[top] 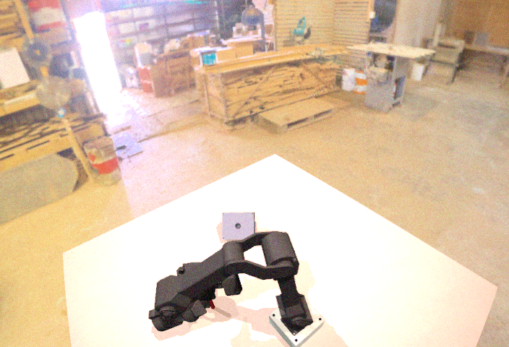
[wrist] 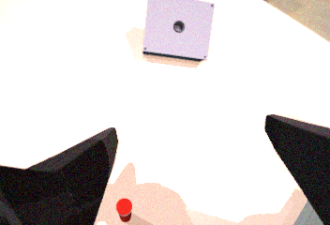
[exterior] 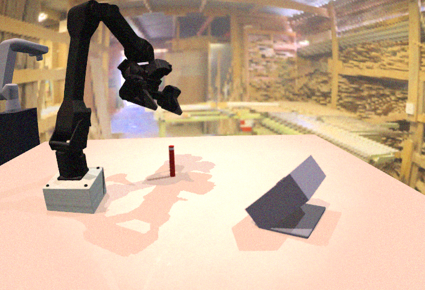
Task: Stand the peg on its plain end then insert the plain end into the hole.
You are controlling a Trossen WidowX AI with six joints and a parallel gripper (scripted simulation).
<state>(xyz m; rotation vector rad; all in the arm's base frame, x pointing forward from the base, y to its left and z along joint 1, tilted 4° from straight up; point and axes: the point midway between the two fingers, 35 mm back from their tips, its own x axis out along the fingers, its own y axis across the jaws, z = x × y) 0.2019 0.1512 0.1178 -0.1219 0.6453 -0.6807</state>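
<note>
My gripper tip is 120 mm above the red peg and 50 mm to the right of it. Round my gripper tip: grey sloped panel: 230 mm ahead, 210 mm to the right, 120 mm below.
</note>
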